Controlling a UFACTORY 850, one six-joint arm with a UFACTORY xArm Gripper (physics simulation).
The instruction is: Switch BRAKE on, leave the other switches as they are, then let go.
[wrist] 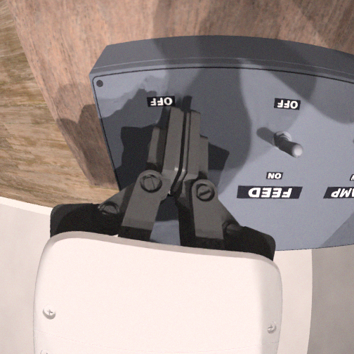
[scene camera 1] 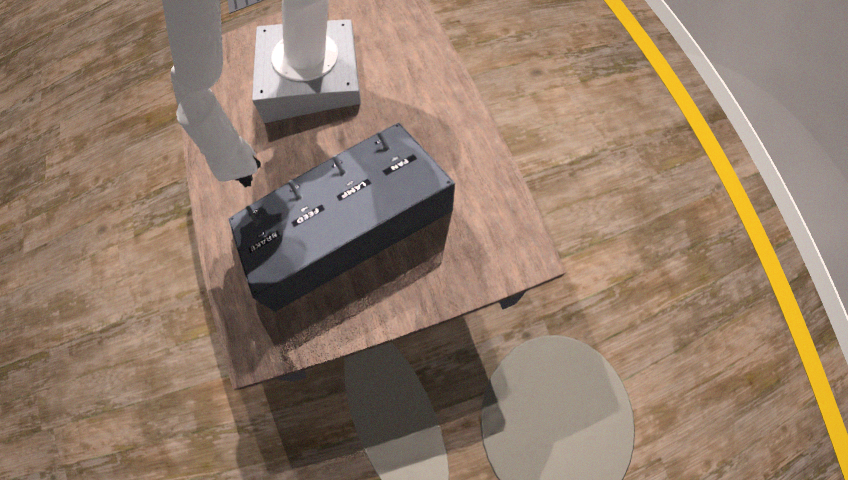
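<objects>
I can see my gripper in scene camera 1, and the wrist view shows it too. On my gripper, (scene camera 1: 246, 181) and (wrist: 170, 188) are the same spot.
</objects>
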